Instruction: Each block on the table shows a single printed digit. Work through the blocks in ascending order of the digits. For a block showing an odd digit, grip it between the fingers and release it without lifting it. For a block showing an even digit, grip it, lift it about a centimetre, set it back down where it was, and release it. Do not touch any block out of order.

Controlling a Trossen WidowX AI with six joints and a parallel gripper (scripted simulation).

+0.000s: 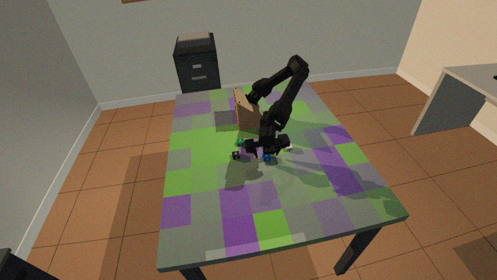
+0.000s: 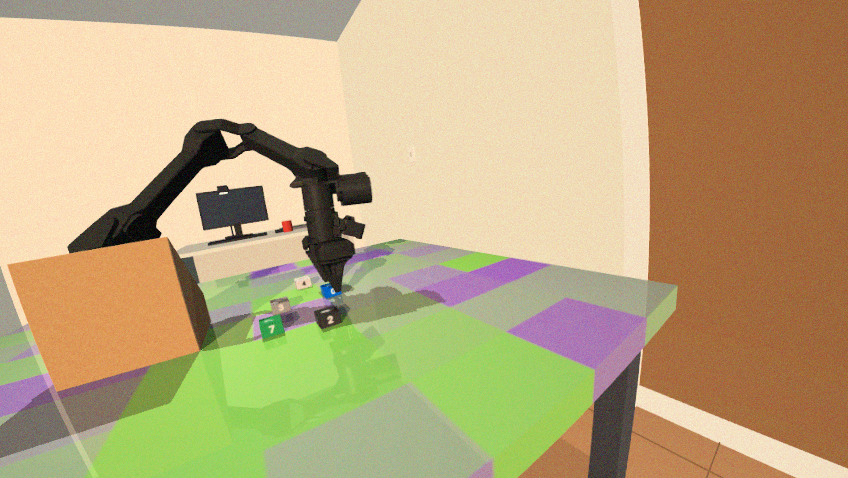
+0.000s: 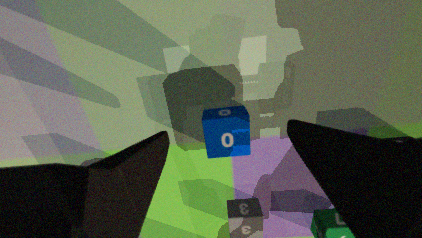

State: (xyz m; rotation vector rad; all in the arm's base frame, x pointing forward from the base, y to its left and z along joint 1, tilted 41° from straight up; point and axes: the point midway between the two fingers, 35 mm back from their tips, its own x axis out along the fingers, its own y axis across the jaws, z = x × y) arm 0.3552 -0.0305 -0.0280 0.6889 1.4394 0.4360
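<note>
Now: gripper tip 1 cm above the blue block. From my gripper tip the other things lie so: grey block (10 cm behind, 1 cm below); black block (13 cm to the right, 6 cm behind, 1 cm below); white block (12 cm to the left, 3 cm behind, 1 cm below).
</note>
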